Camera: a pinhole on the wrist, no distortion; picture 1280 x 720 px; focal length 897.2 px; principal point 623.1 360.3 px. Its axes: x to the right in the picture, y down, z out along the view. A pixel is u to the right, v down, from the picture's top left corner.
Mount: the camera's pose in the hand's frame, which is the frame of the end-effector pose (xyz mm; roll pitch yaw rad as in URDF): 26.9 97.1 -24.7 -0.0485 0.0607 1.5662
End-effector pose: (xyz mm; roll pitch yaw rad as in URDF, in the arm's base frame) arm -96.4 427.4 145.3 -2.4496 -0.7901 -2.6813
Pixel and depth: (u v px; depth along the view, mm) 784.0 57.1 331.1
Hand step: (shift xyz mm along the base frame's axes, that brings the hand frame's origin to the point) -272.9 -202.6 -158.3
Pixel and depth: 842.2 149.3 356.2
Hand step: -280.9 -197.2 -204.0
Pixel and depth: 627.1 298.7 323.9
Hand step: -171.4 -196.5 -191.4
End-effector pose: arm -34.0 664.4 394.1 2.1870 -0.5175 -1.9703
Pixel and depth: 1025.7 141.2 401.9
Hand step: -468.2 114.7 80.6
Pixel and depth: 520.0 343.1 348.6
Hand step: -316.0 51.0 -99.8
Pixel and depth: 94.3 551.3 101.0
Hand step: -84.4 30.2 -8.2
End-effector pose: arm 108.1 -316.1 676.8 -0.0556 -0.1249 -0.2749
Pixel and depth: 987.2 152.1 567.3
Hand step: 170.7 357.3 524.9
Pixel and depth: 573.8 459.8 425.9
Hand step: -53.1 141.5 384.7
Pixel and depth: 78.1 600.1 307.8
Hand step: -117.7 -23.4 281.9
